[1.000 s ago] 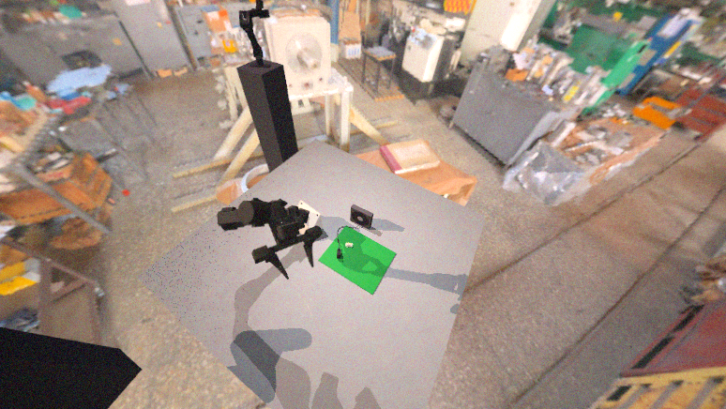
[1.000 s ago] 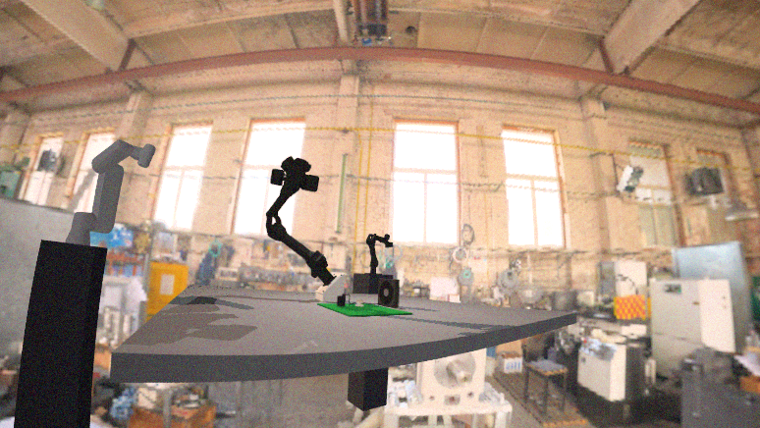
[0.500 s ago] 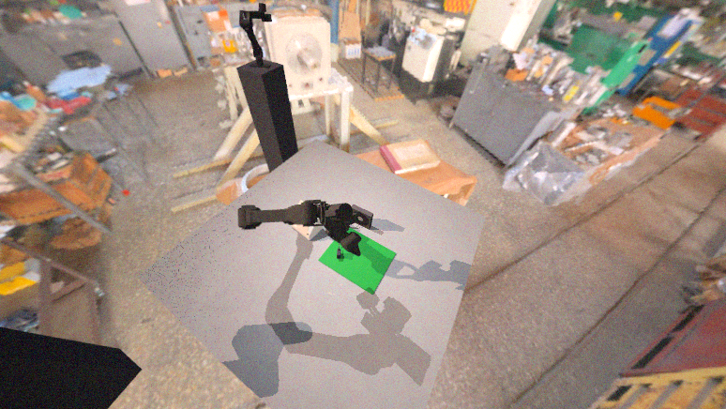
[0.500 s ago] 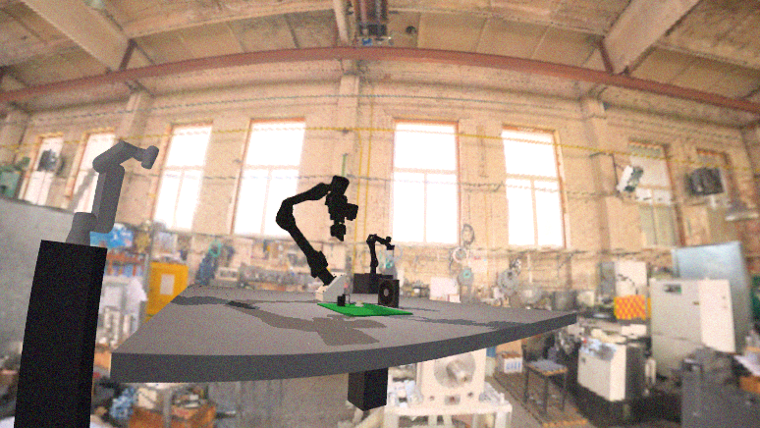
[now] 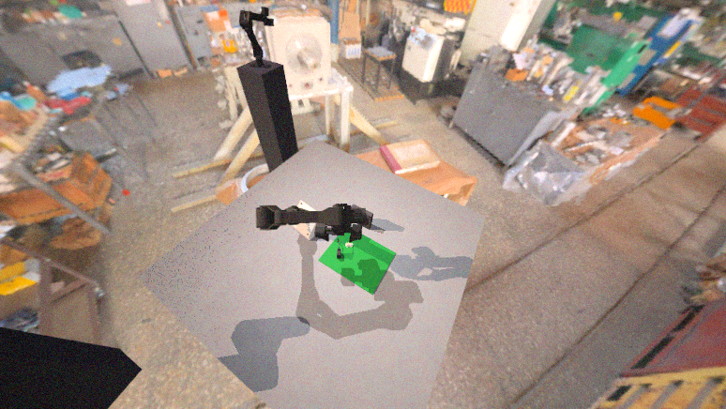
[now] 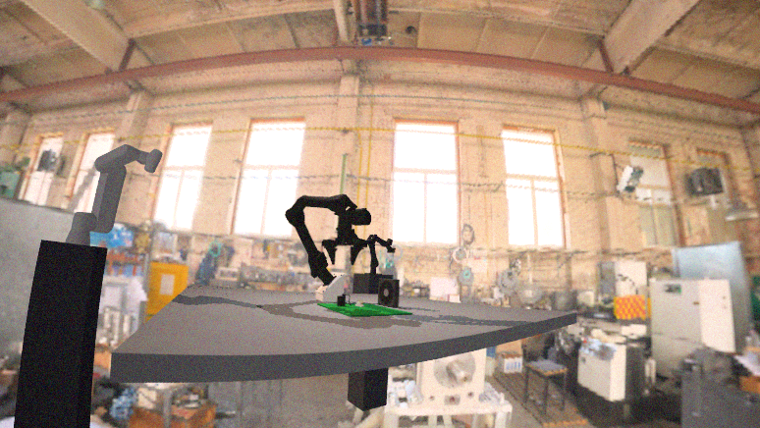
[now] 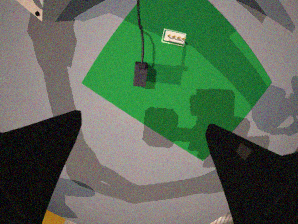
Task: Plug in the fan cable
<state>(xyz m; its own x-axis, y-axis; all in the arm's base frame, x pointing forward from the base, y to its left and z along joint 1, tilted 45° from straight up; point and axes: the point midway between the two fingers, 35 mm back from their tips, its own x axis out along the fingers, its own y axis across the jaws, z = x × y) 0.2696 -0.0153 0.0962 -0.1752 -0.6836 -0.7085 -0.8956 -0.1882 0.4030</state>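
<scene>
My gripper tip is 10 mm past the dark plug, 10 mm to the right of it and 140 mm above it. Also, from my gripper tip: flat green board (80 mm ahead, 50 mm to the left, 180 mm below); black fan (230 mm to the left, 110 mm below).
</scene>
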